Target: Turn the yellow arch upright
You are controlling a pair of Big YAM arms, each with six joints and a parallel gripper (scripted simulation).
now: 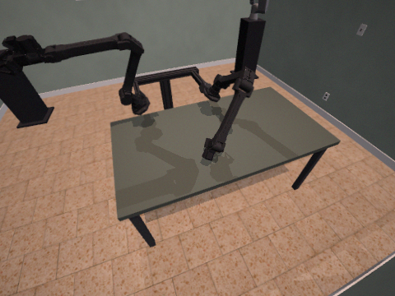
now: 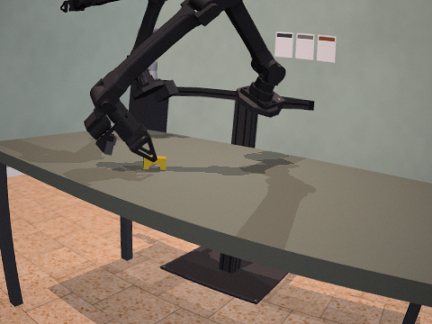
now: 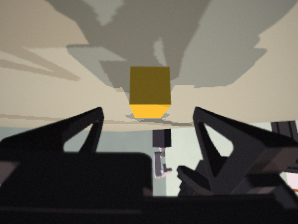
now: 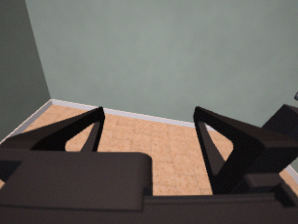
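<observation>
My left hand is 10 mm past the yellow arch and 20 mm above it.
</observation>
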